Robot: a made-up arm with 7 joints.
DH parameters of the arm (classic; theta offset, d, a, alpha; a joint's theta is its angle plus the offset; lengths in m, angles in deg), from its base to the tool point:
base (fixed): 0 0.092 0 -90
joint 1: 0 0.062 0.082 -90
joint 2: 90 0.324 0.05 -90
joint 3: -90 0.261 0.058 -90
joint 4: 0 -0.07 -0.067 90
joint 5: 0 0.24 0.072 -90
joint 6: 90 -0.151 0.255 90
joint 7: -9.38 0 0.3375 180
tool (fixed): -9.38 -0.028 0 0
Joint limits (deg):
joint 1: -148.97..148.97
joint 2: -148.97..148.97
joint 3: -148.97..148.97
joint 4: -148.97..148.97
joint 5: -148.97..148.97
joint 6: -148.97..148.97
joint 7: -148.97..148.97
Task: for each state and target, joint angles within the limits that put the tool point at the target. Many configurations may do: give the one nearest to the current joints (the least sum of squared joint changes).
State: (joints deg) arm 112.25 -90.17 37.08 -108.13 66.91 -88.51 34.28
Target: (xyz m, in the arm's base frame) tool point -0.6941 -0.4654 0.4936
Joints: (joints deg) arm 148.97 -95.07 5.05 -59.05 41.66 -47.58 10.63
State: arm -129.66 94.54 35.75 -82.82 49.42 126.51 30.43
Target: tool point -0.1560 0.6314 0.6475
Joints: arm -119.98 69.55 39.25 -63.09 60.24 133.21 24.17
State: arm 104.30 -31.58 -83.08 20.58 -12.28 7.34 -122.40
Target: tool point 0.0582 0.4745 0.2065
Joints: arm 106.55 9.61 -67.55 36.17 15.85 0.40 -105.80
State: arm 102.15 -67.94 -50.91 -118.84 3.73 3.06 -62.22
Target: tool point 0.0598 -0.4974 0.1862
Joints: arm 102.28 -88.77 -59.20 -123.45 23.54 -11.66 -59.26
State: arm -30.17 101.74 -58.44 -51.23 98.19 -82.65 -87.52
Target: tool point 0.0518 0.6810 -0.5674
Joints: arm -22.80 88.53 -52.85 -58.29 110.92 -81.92 -86.70
